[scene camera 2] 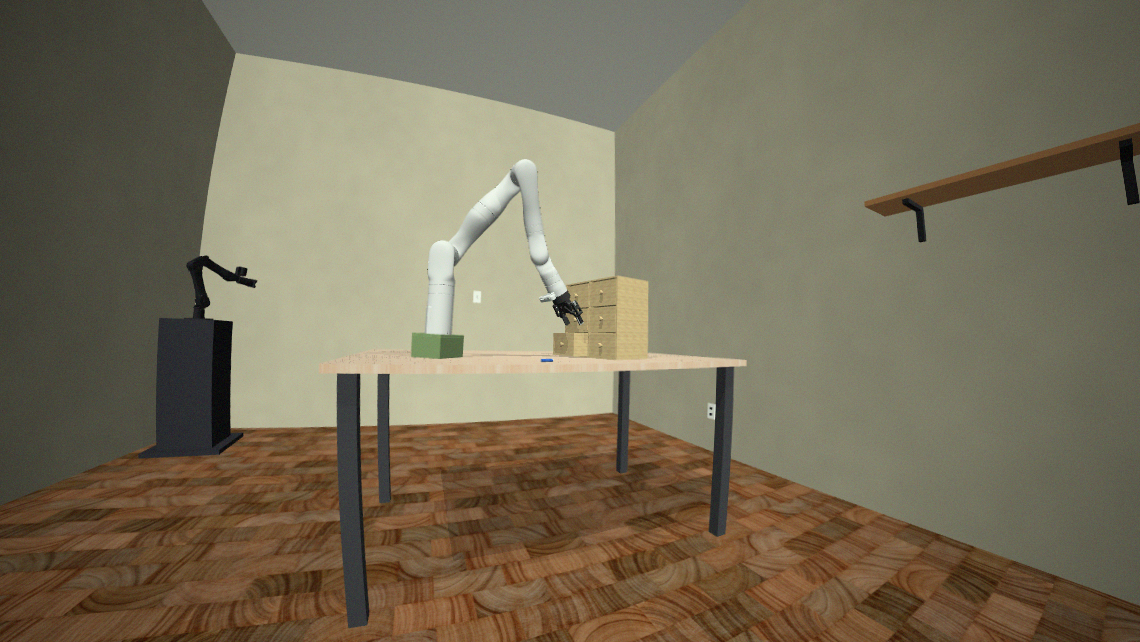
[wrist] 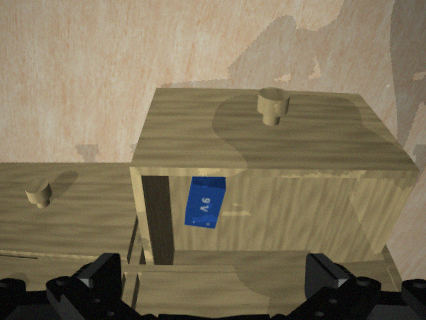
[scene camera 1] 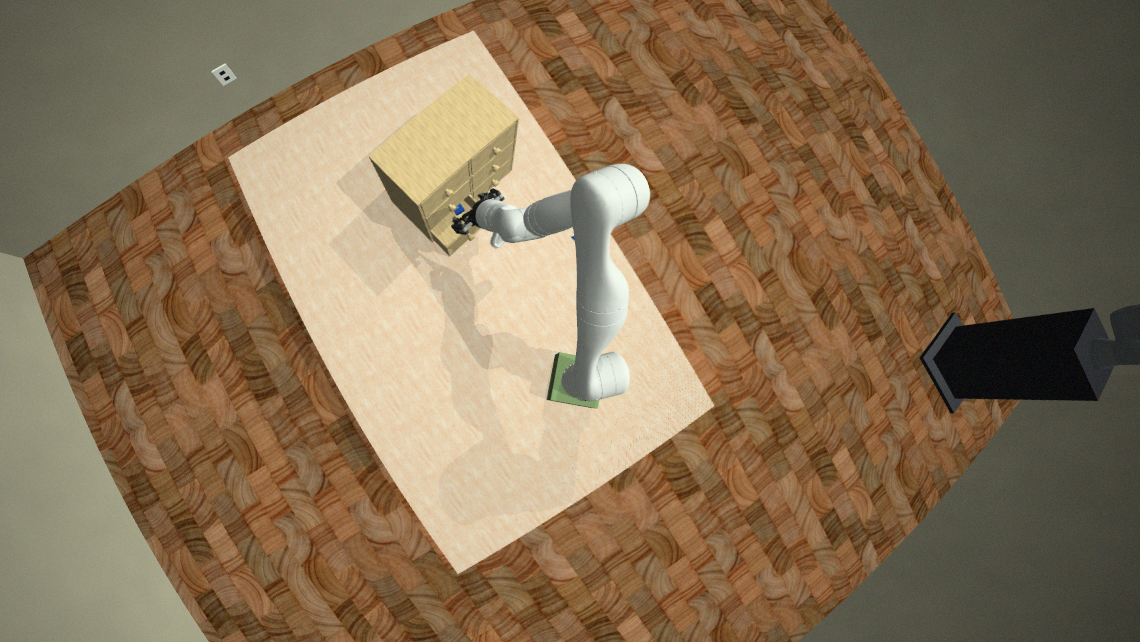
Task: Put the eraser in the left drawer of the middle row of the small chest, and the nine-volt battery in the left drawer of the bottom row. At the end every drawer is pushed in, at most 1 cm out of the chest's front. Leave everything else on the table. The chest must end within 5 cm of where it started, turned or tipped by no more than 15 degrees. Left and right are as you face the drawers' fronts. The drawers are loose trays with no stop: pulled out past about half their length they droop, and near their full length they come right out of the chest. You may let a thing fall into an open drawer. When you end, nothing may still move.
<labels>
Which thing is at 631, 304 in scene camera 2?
A small wooden chest.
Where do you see a blue nine-volt battery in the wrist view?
At 206, 194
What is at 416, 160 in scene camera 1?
A small wooden chest.
</labels>
